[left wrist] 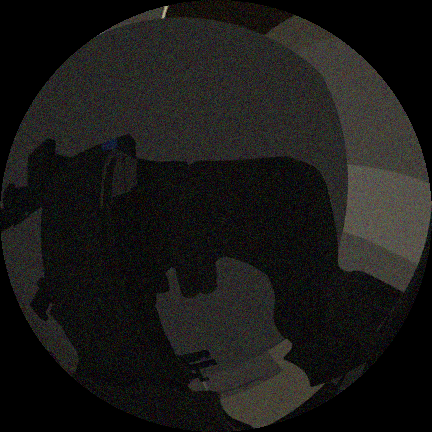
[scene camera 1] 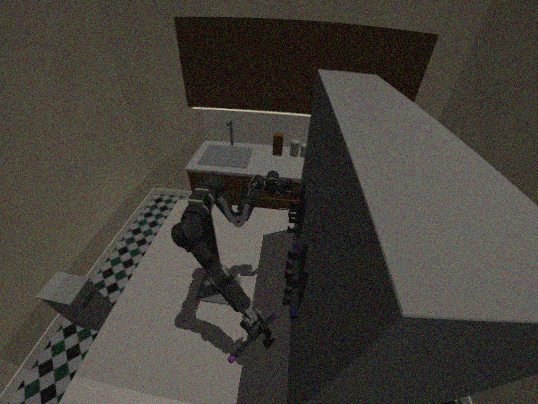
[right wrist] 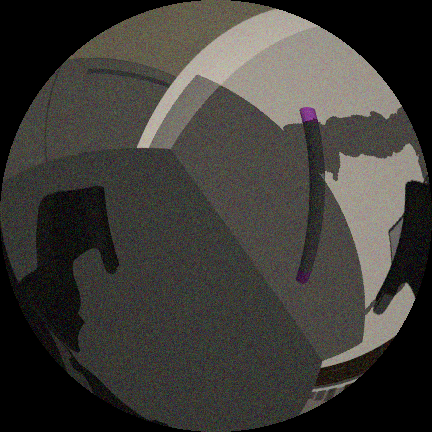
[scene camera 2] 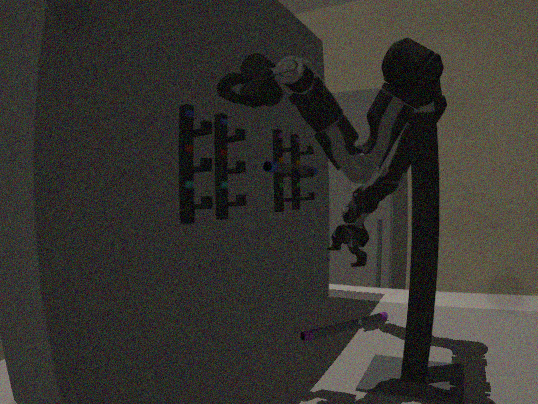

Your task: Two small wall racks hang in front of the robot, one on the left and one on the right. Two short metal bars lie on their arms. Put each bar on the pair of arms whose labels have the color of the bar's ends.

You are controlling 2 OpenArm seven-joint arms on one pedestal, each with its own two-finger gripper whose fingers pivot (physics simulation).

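Observation:
The nearer rack (scene camera 2: 186,202) (scene camera 1: 294,215) has blue, red and teal labels. The farther rack (scene camera 2: 278,200) (scene camera 1: 295,275) has purple, orange and green labels. A blue-ended bar (scene camera 2: 275,166) (scene camera 1: 295,246) lies across its middle arms, by the orange labels. A purple-ended bar (scene camera 1: 231,359) (scene camera 2: 335,327) (right wrist: 315,200) lies on the floor at the wall's foot. My left gripper (scene camera 1: 290,186) (scene camera 2: 221,89) (left wrist: 200,285) is shut and empty, close to the wall near the top of the nearer rack. My right gripper (scene camera 1: 261,336) (scene camera 2: 345,256) (right wrist: 247,285) is open and empty, above the purple-ended bar.
The racks hang on a big grey wall block (scene camera 1: 340,225) (scene camera 2: 125,275). My pedestal (scene camera 2: 422,250) stands away from that wall. A grey box (scene camera 1: 70,295) stands at the left in scene camera 1. A counter with a sink (scene camera 1: 225,156) stands at the back.

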